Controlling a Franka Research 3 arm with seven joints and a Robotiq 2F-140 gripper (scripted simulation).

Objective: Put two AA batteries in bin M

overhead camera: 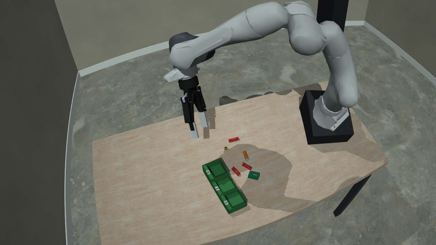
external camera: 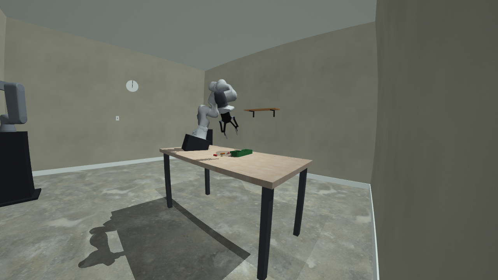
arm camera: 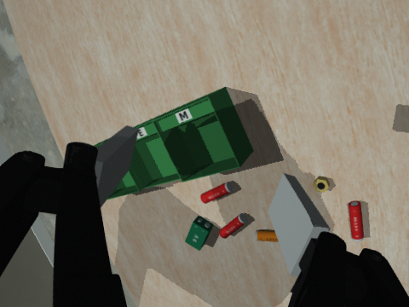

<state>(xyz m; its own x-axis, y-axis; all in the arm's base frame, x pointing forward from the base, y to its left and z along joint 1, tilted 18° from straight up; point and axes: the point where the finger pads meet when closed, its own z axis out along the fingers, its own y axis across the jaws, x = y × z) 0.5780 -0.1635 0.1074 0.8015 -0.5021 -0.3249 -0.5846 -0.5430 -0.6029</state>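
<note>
The bin marked M lies 19 cm to the left of my hand, 19 cm below it and 2 cm behind it. Round my hand: orange battery (20 cm below, 17 cm behind, 8 cm to the left); then small brass nut (20 cm below, 11 cm behind); then red AA battery (20 cm below, 13 cm to the left, 10 cm behind).
</note>
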